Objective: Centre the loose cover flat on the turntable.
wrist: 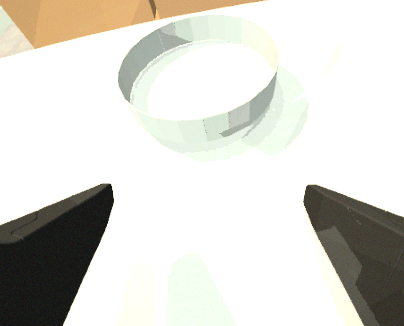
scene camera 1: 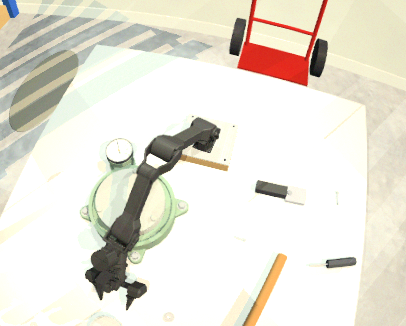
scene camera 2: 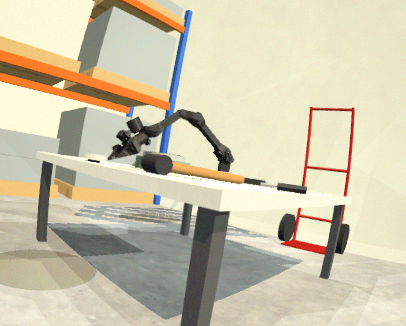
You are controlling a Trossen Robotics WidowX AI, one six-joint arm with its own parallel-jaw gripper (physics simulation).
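Places are measured from the arm's base along level axes (x down, y right, z back), in millimetres.
Pixels of known places: gripper, between the fingertips: [wrist: 210, 193] [scene camera 1: 113, 305] [scene camera 2: 112, 158]; arm's base, origin of its link: [scene camera 1: 204, 143].
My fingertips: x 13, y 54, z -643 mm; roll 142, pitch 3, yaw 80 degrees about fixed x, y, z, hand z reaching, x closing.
Ahead of a thing's pixels: the offset from my fingertips to its middle. "spot": to the spot under its first point.
The loose cover, a pale, thin-walled round piece {dx +11, dy -12, dz -94 mm} [scene camera 1: 104, 315] [scene camera 2: 95, 157] [wrist: 190, 131], rests on the white table with its hollow side up. In scene camera 1 it is cut off by the bottom edge. The turntable, a cream disc {dx -46, dy +81, dz +328 mm} [scene camera 1: 110, 200] in a green lugged housing, stands beside the arm's base and is partly hidden by the arm; in scene camera 2 it shows partly behind the mallet {spot: dx -3, dy -442, dz -50 mm} [scene camera 2: 157, 164]. My gripper [scene camera 1: 114, 303] [scene camera 2: 111, 158] [wrist: 210, 193] is open and empty, low over the table. The cover lies beyond the fingertips in the wrist view, apart from them.
A dial gauge {spot: dx -75, dy +187, dz +471 mm} [scene camera 1: 119, 150] stands at the turntable's back. The mallet's orange handle {spot: dx -11, dy -415, dz +227 mm} [scene camera 1: 267, 287], a black-handled scraper {dx +12, dy -364, dz +577 mm} [scene camera 1: 272, 189] and a screwdriver {dx +13, dy -615, dz +379 mm} [scene camera 1: 341, 262] lie to the right. A small ring {dx +26, dy -166, dz +38 mm} [scene camera 1: 169, 316] lies right of the cover. A red hand truck [scene camera 1: 275, 62] stands beyond the table.
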